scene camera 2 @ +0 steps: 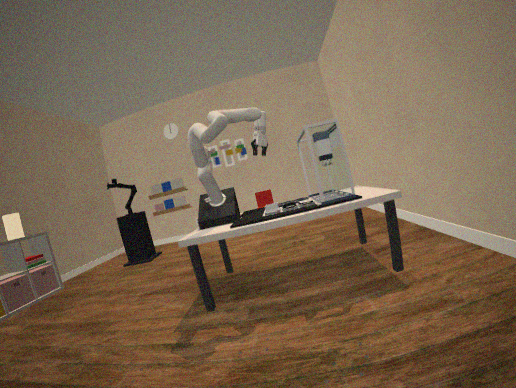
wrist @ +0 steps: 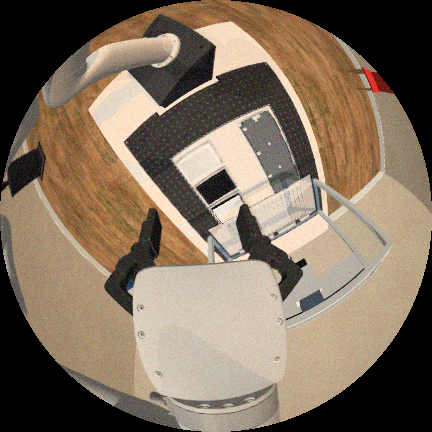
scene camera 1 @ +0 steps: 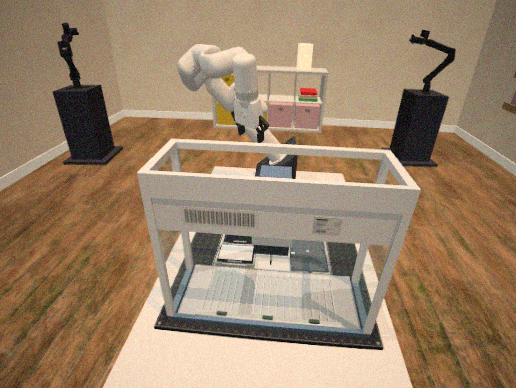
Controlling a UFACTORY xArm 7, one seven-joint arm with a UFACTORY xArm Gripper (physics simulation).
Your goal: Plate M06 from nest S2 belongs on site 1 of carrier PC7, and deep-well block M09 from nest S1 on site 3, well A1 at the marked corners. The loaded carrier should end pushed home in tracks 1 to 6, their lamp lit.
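Frame: origin at the arm's base, x ahead, y down, z left, level; metres.
Where they show: gripper, fingertip midpoint: (scene camera 2: 259, 155) (wrist: 198, 214) (scene camera 1: 251, 137); arm's base at its link origin: (scene camera 2: 217, 200) (wrist: 162, 49) (scene camera 1: 279, 157).
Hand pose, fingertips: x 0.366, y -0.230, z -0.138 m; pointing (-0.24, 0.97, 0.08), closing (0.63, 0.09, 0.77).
Note:
Each offset is from my fingertips to the top centre of the thing. Level surfaces: height alone.
My gripper (scene camera 1: 251, 133) (scene camera 2: 259, 152) (wrist: 198, 214) is open and empty, high above the table. The dark grey carrier @(dx +0.135, dy +0.356, dz +0.224 m) (scene camera 1: 309, 252) (wrist: 267, 147) lies flat behind the grooved track deck, with small pale marks on its face and no plate on it. Beside it in the wrist view stand a whitish plate @(dx +0.000, dy +0.332, dz -0.024 m) (wrist: 200, 162), a black block @(dx +0.113, dy +0.360, dz -0.035 m) (wrist: 216, 185) and a partly hidden white item @(dx +0.222, dy +0.360, dz -0.047 m) (wrist: 229, 205) in a row. Their labels and the nest marks are too small to read. The track deck (scene camera 1: 270, 295) (wrist: 280, 210) lies inside the white frame. No lit lamp can be made out.
The tall white frame (scene camera 1: 280, 186) (scene camera 2: 302, 150) (wrist: 377, 257) encloses the deck, its top beam and posts standing above the table (scene camera 1: 250, 360) (scene camera 2: 290, 219). The black robot base (scene camera 2: 218, 207) (wrist: 172, 65) stands at the other end. A black perforated board @(dy +0.385 m) (wrist: 210, 110) surrounds the plates and carrier.

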